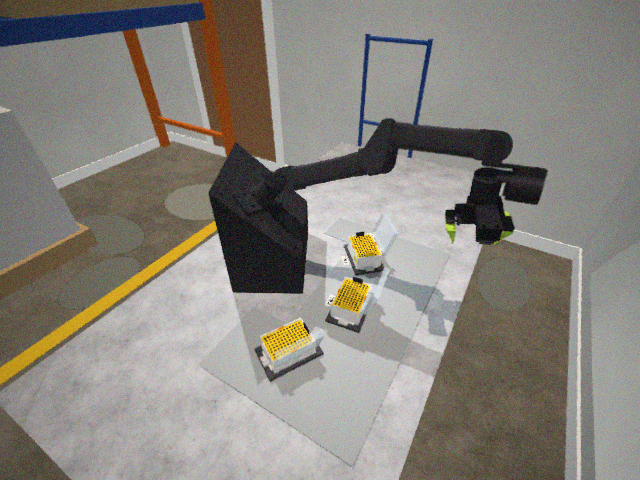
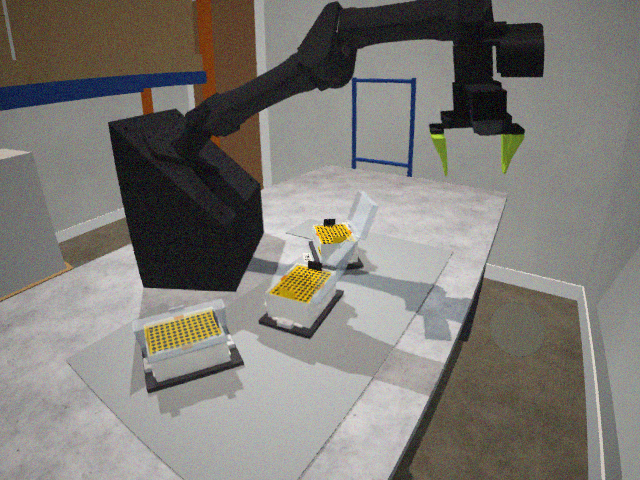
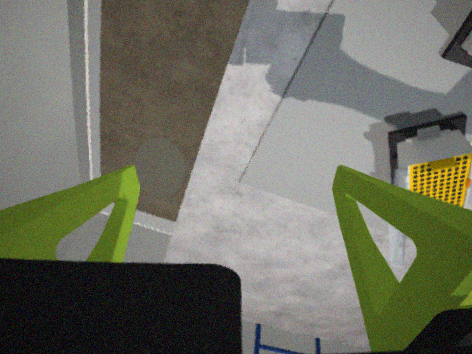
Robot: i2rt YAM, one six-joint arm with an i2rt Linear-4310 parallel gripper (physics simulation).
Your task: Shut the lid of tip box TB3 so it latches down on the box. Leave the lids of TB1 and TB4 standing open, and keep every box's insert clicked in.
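Where they show: gripper, fingertip midpoint: point(image 1: 472, 242) point(image 2: 474, 173) point(image 3: 236, 176); arm's base at its link origin: point(image 1: 258, 199) point(image 2: 181, 153).
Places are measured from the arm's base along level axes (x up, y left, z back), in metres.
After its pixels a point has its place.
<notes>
Three white tip boxes with yellow inserts stand in dark trays; their labels are too small to read, so I cannot tell which is TB3. The far box point(image 1: 364, 245) @(x -0.217, y 0.257, z -0.223 m) point(image 2: 333, 233) @(x -0.217, y 0.258, z -0.219 m) point(image 3: 440, 180) @(x -0.216, y 0.244, z -0.235 m) has its clear lid point(image 1: 385, 232) @(x -0.173, y 0.315, z -0.265 m) point(image 2: 364, 212) @(x -0.167, y 0.314, z -0.269 m) tilted open. The middle box point(image 1: 351, 294) @(x -0.216, y 0.046, z -0.327 m) point(image 2: 300, 283) @(x -0.216, y 0.042, z -0.328 m) has its lid point(image 1: 381, 288) @(x -0.130, y 0.052, z -0.417 m) also standing open. The near box point(image 1: 287, 339) point(image 2: 181, 331) @(x -0.156, y -0.214, z -0.372 m) has its lid point(image 1: 318, 335) @(x -0.130, y -0.169, z -0.390 m) raised behind it. The inserts look seated. My gripper point(image 1: 474, 242) @(x -0.004, y 0.226, z -0.557 m) point(image 2: 475, 173) @(x -0.004, y 0.226, z -0.557 m) point(image 3: 236, 176) @(x -0.004, y 0.226, z -0.557 m) is open and empty, high above the table's right edge, to the right of the boxes.
The boxes stand on a grey mat point(image 1: 356, 413) @(x -0.273, y -0.194, z -0.529 m) point(image 2: 258, 439) @(x -0.273, y -0.202, z -0.497 m) on the pale table point(image 1: 129, 413) @(x -0.276, y -0.541, z -0.131 m). The black arm pedestal point(image 1: 263, 258) @(x -0.127, y -0.079, z -0.094 m) point(image 2: 191, 248) @(x -0.175, y -0.062, z -0.115 m) is left of the boxes. A blue frame point(image 1: 362, 87) point(image 2: 354, 124) rises beyond the table's far end.
</notes>
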